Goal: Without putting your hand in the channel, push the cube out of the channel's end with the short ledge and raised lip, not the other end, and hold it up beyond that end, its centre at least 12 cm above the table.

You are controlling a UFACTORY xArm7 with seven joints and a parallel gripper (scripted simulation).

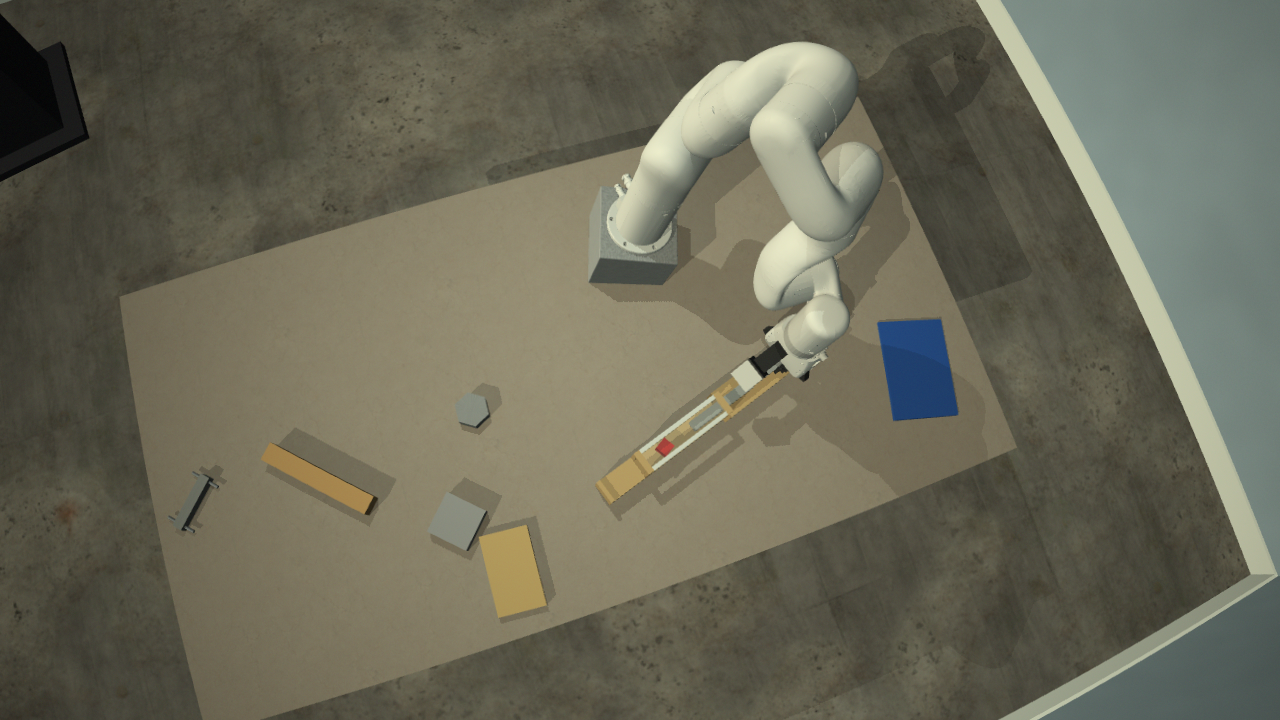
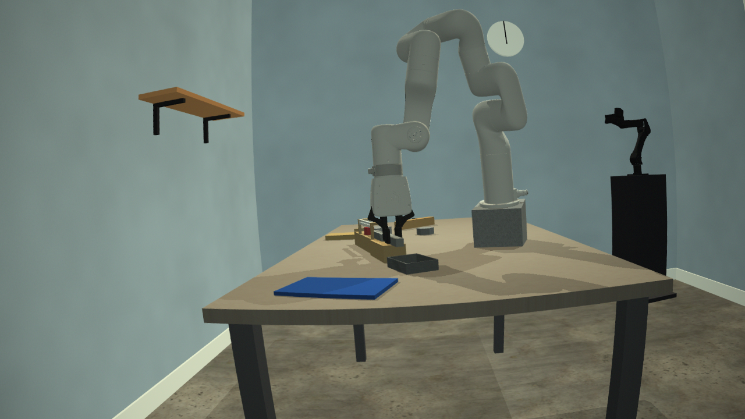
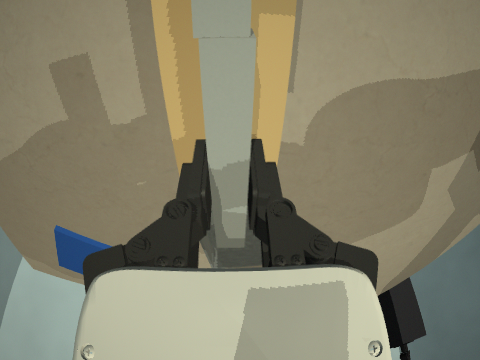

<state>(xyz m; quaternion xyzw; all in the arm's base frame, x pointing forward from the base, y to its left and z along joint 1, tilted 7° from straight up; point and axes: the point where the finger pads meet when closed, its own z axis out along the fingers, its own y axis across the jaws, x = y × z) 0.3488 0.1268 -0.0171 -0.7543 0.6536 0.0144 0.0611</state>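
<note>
Right now my hand is 230 mm to the left of the channel, 40 mm short of it and 10 mm above it. Also, from my hand: tan plate: 620 mm to the right, 110 mm ahead, 60 mm below; blue mat: 290 mm to the left, 150 mm ahead, 60 mm below; dark tray: 130 mm to the left, 60 mm below, 30 mm behind.
</note>
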